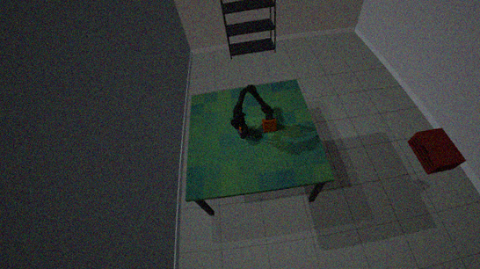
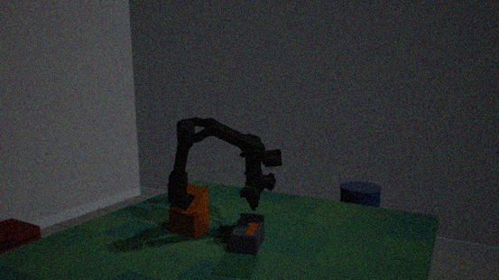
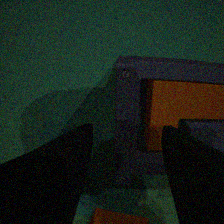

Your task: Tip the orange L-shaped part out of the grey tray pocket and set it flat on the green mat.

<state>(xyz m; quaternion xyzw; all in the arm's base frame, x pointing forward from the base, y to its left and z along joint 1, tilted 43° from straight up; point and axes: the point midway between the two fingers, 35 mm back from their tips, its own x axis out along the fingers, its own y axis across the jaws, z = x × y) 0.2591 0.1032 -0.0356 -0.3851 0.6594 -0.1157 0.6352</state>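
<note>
Right now the orange L-shaped part is 10 mm ahead of my gripper tip, 60 mm to the right of it and 60 mm below it.
</note>
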